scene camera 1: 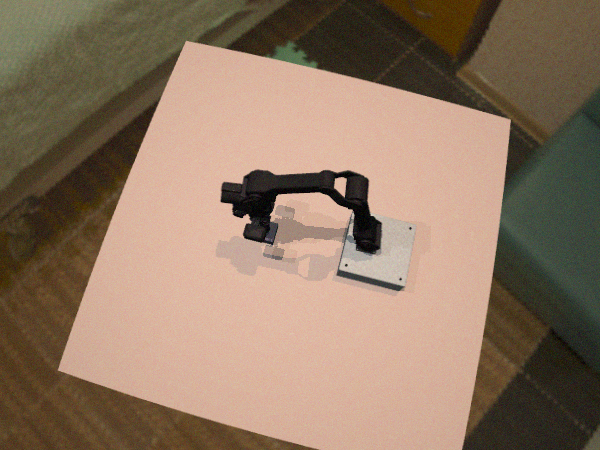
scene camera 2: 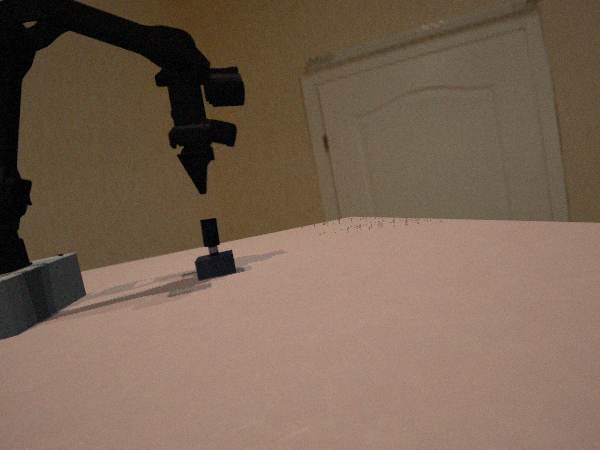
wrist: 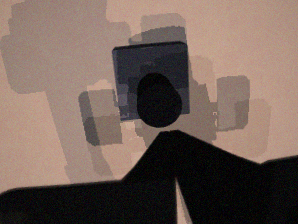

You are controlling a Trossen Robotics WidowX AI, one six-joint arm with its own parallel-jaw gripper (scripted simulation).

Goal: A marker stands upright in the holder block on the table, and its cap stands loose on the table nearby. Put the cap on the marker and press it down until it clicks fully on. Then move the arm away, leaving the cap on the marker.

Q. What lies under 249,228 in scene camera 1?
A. The gripper.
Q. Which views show the gripper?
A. Scene camera 1, scene camera 2 and the wrist view: all of them.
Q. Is the gripper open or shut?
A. Shut.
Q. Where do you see a holder block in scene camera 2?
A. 225,265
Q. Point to a dark cap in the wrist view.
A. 159,105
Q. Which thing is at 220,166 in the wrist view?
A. The gripper.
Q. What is the gripper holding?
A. Nothing.
